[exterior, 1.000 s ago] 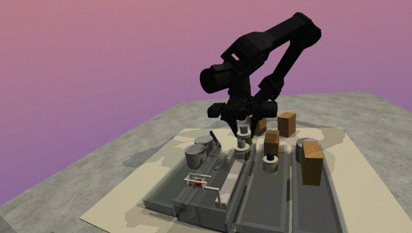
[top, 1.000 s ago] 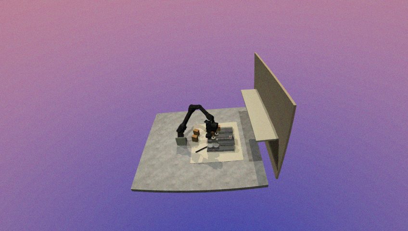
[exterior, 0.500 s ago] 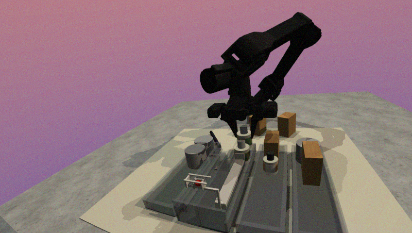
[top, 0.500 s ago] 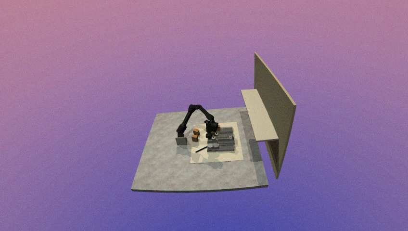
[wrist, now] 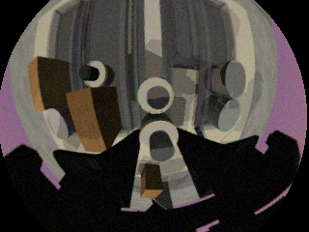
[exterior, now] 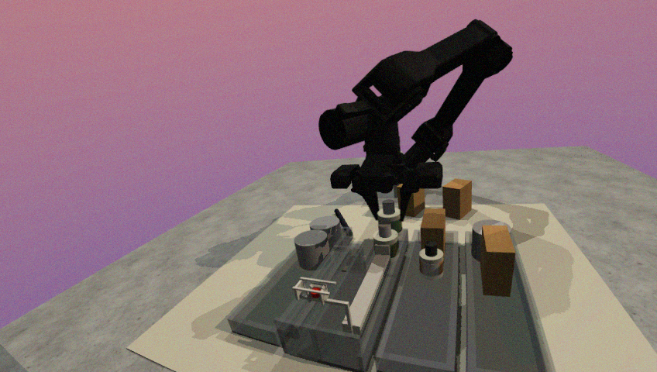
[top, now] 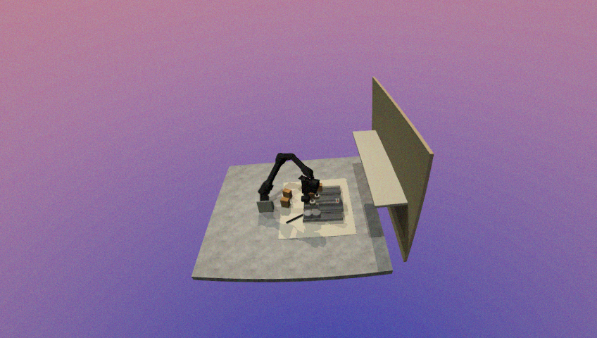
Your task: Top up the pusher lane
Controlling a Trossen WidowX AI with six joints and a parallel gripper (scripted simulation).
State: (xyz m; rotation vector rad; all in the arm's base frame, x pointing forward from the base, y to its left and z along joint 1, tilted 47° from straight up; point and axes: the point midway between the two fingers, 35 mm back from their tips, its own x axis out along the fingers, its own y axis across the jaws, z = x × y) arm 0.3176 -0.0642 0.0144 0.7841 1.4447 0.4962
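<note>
Right now the grey rack is 15 cm ahead of my gripper tip, 4 cm to the right of it and 4 cm below it. The rest, counted from my gripper tip: pusher bar: 15 cm ahead, 5 cm to the right, 1 cm below; black stick: 11 cm behind, 12 cm to the right, 5 cm below; shelf: 51 cm ahead, 5 cm to the right, 31 cm above.
</note>
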